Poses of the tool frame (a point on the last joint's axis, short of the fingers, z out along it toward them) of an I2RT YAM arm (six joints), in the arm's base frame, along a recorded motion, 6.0 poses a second.
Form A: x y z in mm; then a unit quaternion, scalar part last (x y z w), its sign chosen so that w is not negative.
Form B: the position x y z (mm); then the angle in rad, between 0 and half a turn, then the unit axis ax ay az. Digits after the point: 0 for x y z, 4 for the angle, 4 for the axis.
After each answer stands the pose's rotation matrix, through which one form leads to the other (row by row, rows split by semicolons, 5 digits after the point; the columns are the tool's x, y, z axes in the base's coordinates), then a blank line. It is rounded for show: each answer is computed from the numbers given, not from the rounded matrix.
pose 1, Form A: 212, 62, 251, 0.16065, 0.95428, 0.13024, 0.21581
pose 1, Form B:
212, 62, 251, 2.7065, 0.1645, 0.9773, 0.1334
-0.85523 0.25040 0.45373; 0.36283 0.91446 0.17923; -0.37004 0.31791 -0.87293

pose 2, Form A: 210, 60, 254, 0.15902, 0.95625, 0.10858, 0.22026
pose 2, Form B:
210, 60, 254, 2.6974, 0.1630, 0.9803, 0.1113
-0.85240 0.25629 0.45578; 0.35196 0.92585 0.13761; -0.38671 0.27771 -0.87939

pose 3, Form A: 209, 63, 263, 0.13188, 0.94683, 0.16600, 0.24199
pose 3, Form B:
209, 63, 263, 2.6528, 0.1359, 0.9758, 0.1711
-0.84810 0.16940 0.50203; 0.33008 0.91010 0.25052; -0.41446 0.37818 -0.82777

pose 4, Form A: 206, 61, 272, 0.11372, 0.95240, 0.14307, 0.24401
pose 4, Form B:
206, 61, 272, 2.6486, 0.1173, 0.9821, 0.1475
-0.85505 0.14679 0.49733; 0.28643 0.93320 0.21702; -0.43225 0.32801 -0.83998

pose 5, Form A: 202, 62, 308, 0.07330, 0.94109, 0.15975, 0.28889
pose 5, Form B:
202, 62, 308, 2.5555, 0.0766, 0.9830, 0.1669
-0.82234 0.04566 0.56716; 0.23026 0.93821 0.25833; -0.52032 0.34303 -0.78205

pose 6, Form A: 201, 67, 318, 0.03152, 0.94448, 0.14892, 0.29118
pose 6, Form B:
201, 67, 318, 2.5507, 0.0329, 0.9873, 0.1557
-0.82844 -0.02719 0.55942; 0.14627 0.95366 0.26295; -0.54064 0.29966 -0.78607

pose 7, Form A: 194, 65, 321, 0.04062, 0.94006, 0.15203, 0.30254
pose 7, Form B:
194, 65, 321, 2.5269, 0.0426, 0.9863, 0.1595
-0.81364 -0.01562 0.58116; 0.16836 0.95047 0.26125; -0.55646 0.31041 -0.77071

